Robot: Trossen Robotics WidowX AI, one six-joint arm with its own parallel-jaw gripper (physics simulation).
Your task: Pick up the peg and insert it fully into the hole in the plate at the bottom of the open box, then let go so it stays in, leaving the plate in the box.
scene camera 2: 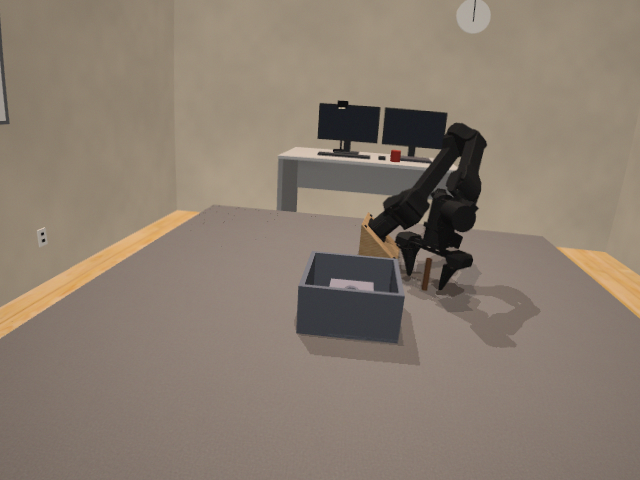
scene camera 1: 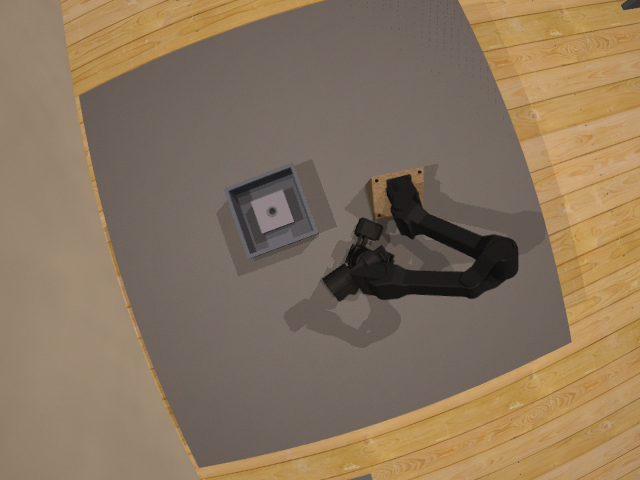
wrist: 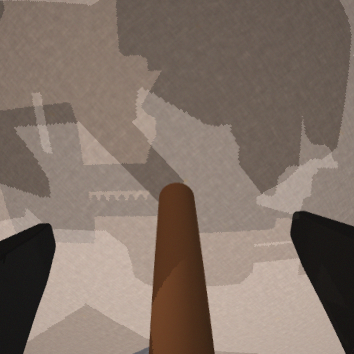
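Seen in the pictures: gripper, fingertip midpoint: (scene camera 2: pixel 424 282) (wrist: pixel 173 231); arm's base, origin of the base link: (scene camera 2: pixel 376 230) (scene camera 1: pixel 399 187).
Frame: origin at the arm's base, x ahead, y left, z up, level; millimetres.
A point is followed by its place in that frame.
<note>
The brown round peg (scene camera 2: pixel 426 273) {x 160, y 135, z -45 mm} (wrist: pixel 177 280) {x 148, y 141, z -37 mm} stands upright on the dark mat. My gripper (scene camera 2: pixel 425 281) {x 155, y 134, z -71 mm} (wrist: pixel 173 231) {x 155, y 134, z -71 mm} is open and empty, pointing down, with one finger on each side of the peg and a gap on both sides. The fingertips are low over the mat. In scene camera 1 the peg and fingertips are hidden under the arm. The open grey-blue box (scene camera 1: pixel 284 245) {x 319, y 70, z 8 mm} (scene camera 2: pixel 348 315) {x 427, y -16, z -41 mm} stands apart from the peg. The pale square plate (scene camera 1: pixel 279 222) {x 321, y 9, z -32 mm} (scene camera 2: pixel 338 284) {x 318, y -53, z -32 mm} lies on its bottom, with a round hole (scene camera 1: pixel 271 210) near its middle.
The wooden base block (scene camera 1: pixel 379 193) {x 54, y 3, z -4 mm} (scene camera 2: pixel 374 245) {x 72, y 1, z -20 mm} of the arm stands behind the box in scene camera 2. The box walls rise well above the plate. A white desk (scene camera 2: pixel 310 153) with two monitors and a red mug (scene camera 2: pixel 395 156) stands in the background.
</note>
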